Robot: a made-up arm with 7 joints.
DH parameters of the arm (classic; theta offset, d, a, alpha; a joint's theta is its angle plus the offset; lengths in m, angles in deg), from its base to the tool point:
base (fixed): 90 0.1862 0 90
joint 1: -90 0.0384 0.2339 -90
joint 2: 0 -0.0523 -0.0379 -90
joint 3: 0 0.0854 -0.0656 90
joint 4: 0 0.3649 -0.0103 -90
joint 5: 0 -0.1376 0.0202 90
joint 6: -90 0.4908 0.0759 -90
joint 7: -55.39 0 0.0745 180
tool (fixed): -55.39 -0.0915 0 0
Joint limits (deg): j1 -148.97..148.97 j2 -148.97..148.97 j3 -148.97..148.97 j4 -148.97..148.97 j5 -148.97..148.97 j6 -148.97..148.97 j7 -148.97..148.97
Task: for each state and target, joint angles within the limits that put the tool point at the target. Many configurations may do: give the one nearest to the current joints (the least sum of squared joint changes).
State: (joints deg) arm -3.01 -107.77 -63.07 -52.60 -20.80 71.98 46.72
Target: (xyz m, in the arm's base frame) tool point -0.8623 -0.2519 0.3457
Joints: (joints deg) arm -25.09 -70.92 -92.74 -51.51 -24.37 58.95 37.33
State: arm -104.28 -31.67 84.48 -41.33 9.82 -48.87 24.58
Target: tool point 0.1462 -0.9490 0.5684
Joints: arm -114.60 17.45 79.00 -30.64 40.31 -42.18 38.69
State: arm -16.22 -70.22 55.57 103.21 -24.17 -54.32 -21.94
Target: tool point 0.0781 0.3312 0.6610
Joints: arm 14.54 -127.77 37.51 73.95 -56.38 -61.62 -19.89
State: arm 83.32 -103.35 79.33 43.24 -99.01 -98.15 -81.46
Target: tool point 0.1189 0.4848 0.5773
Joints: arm 45.52 -97.03 74.76 1.31 -93.97 -99.93 -79.93
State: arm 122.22 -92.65 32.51 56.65 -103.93 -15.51 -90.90
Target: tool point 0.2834 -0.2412 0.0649
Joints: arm 139.14 -89.23 50.62 83.39 -106.06 -20.25 -85.91
